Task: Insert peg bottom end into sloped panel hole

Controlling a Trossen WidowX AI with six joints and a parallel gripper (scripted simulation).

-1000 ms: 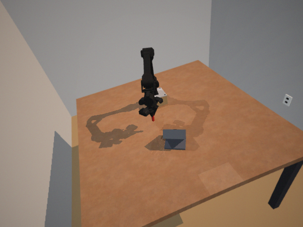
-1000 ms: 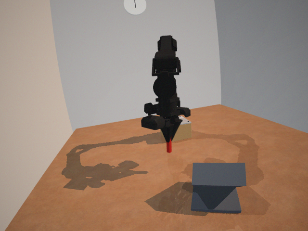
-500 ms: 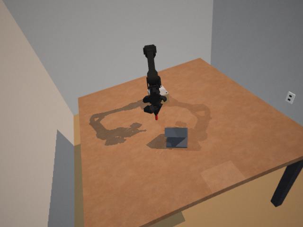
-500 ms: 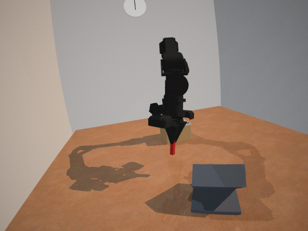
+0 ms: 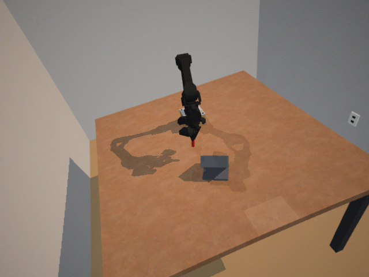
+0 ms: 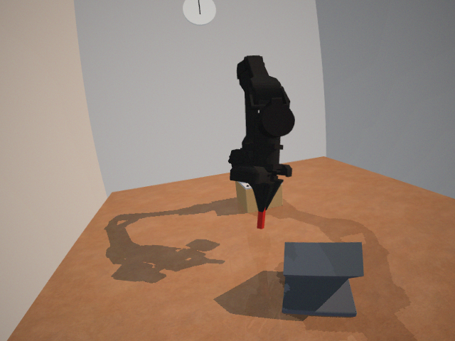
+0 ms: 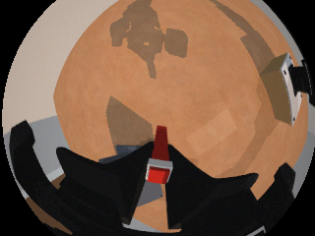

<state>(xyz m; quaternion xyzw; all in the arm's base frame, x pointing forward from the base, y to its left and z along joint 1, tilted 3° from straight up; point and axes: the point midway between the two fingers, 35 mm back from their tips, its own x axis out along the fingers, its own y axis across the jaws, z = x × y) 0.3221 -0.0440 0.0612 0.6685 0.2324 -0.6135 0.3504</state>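
The grey sloped panel is 130 mm ahead of my gripper tip, 70 mm to the left of it and 60 mm below it. Also, from my gripper tip: red peg 20 mm above.
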